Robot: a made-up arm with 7 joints. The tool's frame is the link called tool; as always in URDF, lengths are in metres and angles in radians.
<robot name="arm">
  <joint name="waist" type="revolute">
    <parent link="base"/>
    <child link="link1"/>
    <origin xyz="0 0 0.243" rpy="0 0 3.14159"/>
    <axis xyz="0 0 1"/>
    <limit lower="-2.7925" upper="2.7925" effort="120" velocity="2"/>
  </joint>
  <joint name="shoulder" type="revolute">
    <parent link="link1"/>
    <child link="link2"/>
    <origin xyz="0 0.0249 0.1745" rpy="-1.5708 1.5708 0"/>
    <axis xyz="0 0 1"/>
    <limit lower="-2.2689" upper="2.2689" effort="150" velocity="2.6"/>
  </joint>
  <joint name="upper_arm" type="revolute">
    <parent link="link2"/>
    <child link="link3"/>
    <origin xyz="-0.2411 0 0.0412" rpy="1.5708 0 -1.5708"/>
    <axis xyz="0 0 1"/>
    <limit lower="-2.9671" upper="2.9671" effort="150" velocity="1.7"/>
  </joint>
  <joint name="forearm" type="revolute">
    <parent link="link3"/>
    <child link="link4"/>
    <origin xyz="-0.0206 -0.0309 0.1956" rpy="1.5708 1.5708 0"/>
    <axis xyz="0 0 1"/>
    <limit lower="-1.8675" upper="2.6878" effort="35" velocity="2.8"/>
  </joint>
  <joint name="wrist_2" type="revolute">
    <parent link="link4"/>
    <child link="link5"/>
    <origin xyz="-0.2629 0.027 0.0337" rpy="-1.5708 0 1.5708"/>
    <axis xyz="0 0 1"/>
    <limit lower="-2.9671" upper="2.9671" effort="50" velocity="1.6"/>
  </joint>
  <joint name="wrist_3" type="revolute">
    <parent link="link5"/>
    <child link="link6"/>
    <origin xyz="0 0.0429 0.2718" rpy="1.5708 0 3.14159"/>
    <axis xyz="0 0 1"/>
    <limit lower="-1.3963" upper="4.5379" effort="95" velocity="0.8"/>
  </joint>
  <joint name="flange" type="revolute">
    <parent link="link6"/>
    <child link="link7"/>
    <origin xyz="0.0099 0.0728 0.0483" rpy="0 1.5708 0"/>
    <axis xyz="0 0 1"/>
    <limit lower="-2.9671" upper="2.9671" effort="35" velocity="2.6"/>
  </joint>
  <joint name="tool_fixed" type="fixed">
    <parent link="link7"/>
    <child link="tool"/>
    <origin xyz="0 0 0" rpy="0 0 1.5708"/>
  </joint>
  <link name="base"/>
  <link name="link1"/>
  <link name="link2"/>
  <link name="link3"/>
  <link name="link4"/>
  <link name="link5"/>
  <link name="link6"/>
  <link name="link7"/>
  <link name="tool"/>
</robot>
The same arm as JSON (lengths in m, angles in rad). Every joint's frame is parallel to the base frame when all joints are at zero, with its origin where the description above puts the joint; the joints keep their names.
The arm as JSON. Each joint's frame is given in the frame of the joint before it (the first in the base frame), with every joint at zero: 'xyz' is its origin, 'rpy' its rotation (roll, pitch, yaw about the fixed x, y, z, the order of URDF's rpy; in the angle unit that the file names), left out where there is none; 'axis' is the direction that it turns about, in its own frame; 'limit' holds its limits. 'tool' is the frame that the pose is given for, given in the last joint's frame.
{
  "units": {
    "length": "m",
    "angle": "rad"
  },
  "joints": [
    {
      "name": "waist",
      "type": "revolute",
      "origin": {
        "xyz": [
          0.0,
          0.0,
          0.243
        ]
      },
      "axis": [
        0.0,
        0.0,
        1.0
      ],
      "limit": {
        "lower": -2.7925,
        "upper": 2.7925
      }
    },
    {
      "name": "shoulder",
      "type": "revolute",
      "origin": {
        "xyz": [
          0.0,
          -0.0249,
          0.1745
        ]
      },
      "axis": [
        0.0,
        -1.0,
        0.0
      ],
      "limit": {
        "lower": -2.2689,
        "upper": 2.2689
      }
    },
    {
      "name": "upper_arm",
      "type": "revolute",
      "origin": {
        "xyz": [
          0.0,
          -0.0412,
          0.2411
        ]
      },
      "axis": [
        0.0,
        0.0,
        1.0
      ],
      "limit": {
        "lower": -2.9671,
        "upper": 2.9671
      }
    },
    {
      "name": "forearm",
      "type": "revolute",
      "origin": {
        "xyz": [
          0.0206,
          0.0309,
          0.1956
        ]
      },
      "axis": [
        0.0,
        1.0,
        0.0
      ],
      "limit": {
        "lower": -1.8675,
        "upper": 2.6878
      }
    },
    {
      "name": "wrist_2",
      "type": "revolute",
      "origin": {
        "xyz": [
          -0.027,
          0.0337,
          0.2629
        ]
      },
      "axis": [
        0.0,
        0.0,
        1.0
      ],
      "limit": {
        "lower": -2.9671,
        "upper": 2.9671
      }
    },
    {
      "name": "wrist_3",
      "type": "revolute",
      "origin": {
        "xyz": [
          0.0,
          -0.0429,
          0.2718
        ]
      },
      "axis": [
        0.0,
        -1.0,
        0.0
      ],
      "limit": {
        "lower": -1.3963,
        "upper": 4.5379
      }
    },
    {
      "name": "flange",
      "type": "revolute",
      "origin": {
        "xyz": [
          0.0099,
          -0.0483,
          0.0728
        ]
      },
      "axis": [
        1.0,
        0.0,
        0.0
      ],
      "limit": {
        "lower": -2.9671,
        "upper": 2.9671
      }
    }
  ],
  "tool": {
    "origin": {
      "xyz": [
        0.0,
        0.0,
        0.0
      ],
      "rpy": [
        3.1416,
        -1.5708,
        0.0
      ]
    }
  }
}

